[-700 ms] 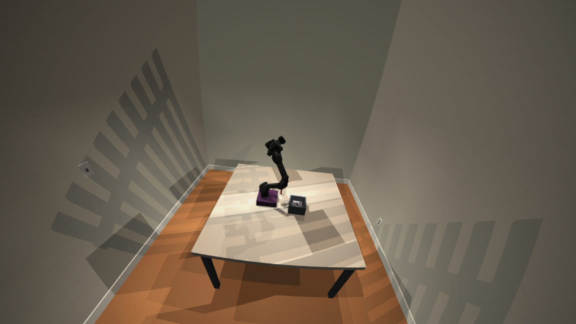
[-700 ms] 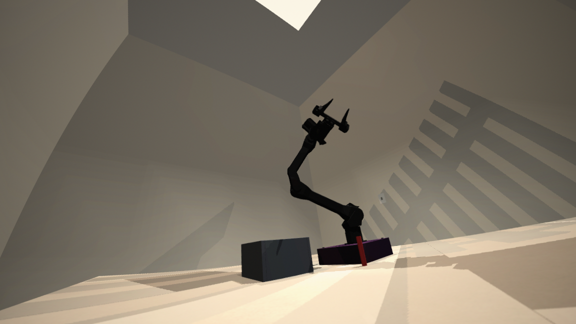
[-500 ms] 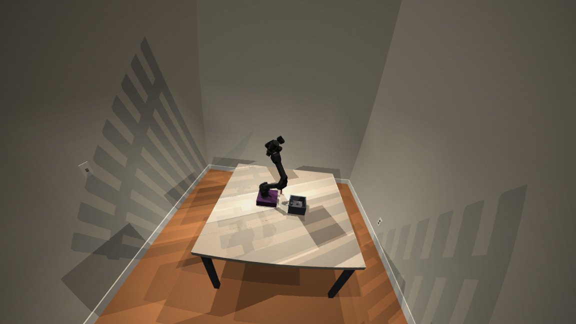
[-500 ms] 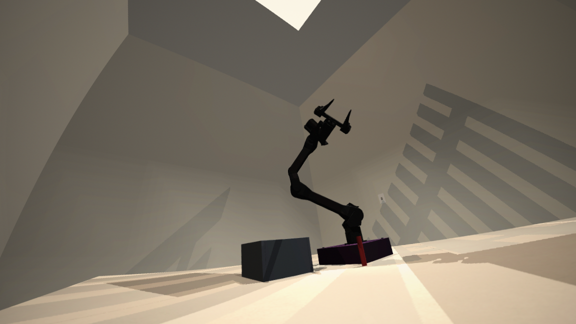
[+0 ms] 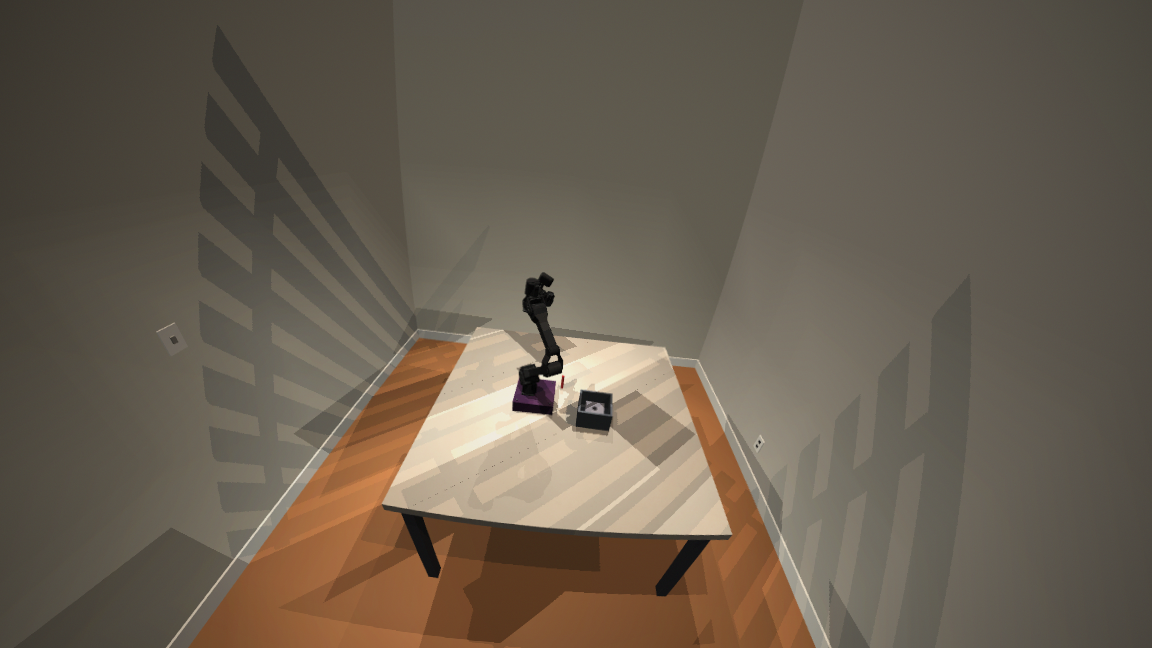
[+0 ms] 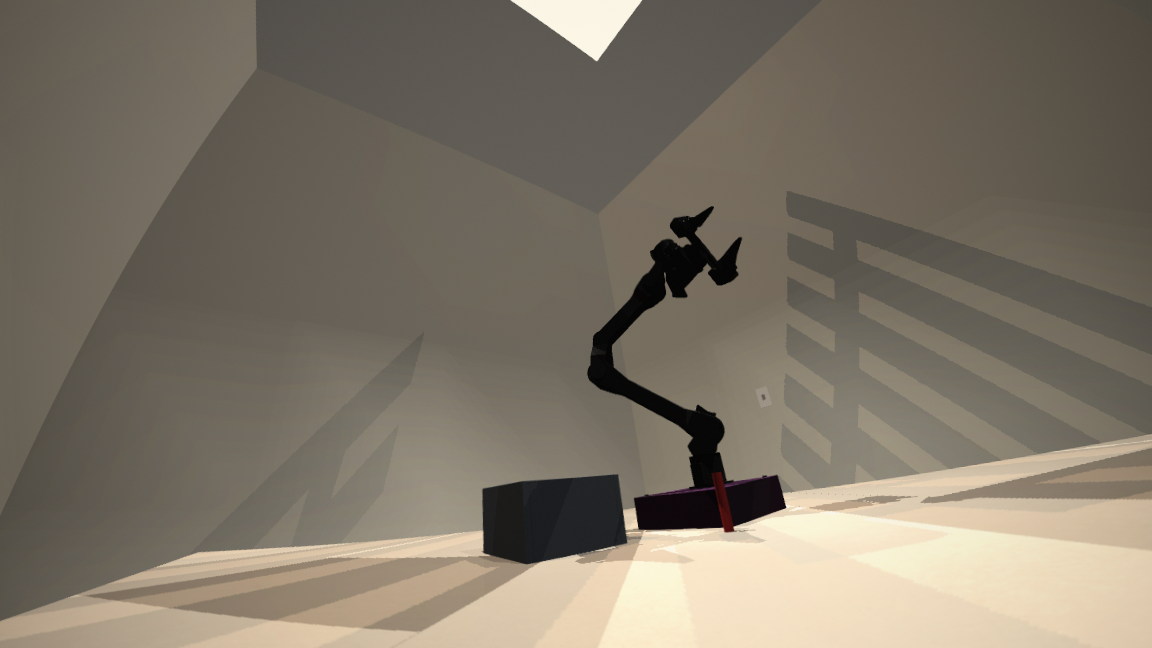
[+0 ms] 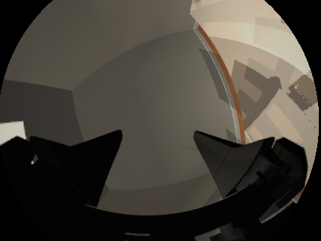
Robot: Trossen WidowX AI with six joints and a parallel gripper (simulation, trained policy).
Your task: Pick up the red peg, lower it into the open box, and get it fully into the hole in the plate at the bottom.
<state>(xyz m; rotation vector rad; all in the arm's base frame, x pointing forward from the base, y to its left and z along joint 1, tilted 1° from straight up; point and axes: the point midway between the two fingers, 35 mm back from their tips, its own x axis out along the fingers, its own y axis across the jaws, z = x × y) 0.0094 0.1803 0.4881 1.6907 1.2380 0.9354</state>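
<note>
The red peg lies 13 cm ahead of my gripper tip, 9 cm to the right of it and 51 cm below it. Also, from my gripper tip: light grey plate (31 cm ahead, 28 cm to the right, 50 cm below); dark box (31 cm ahead, 28 cm to the right, 52 cm below).
</note>
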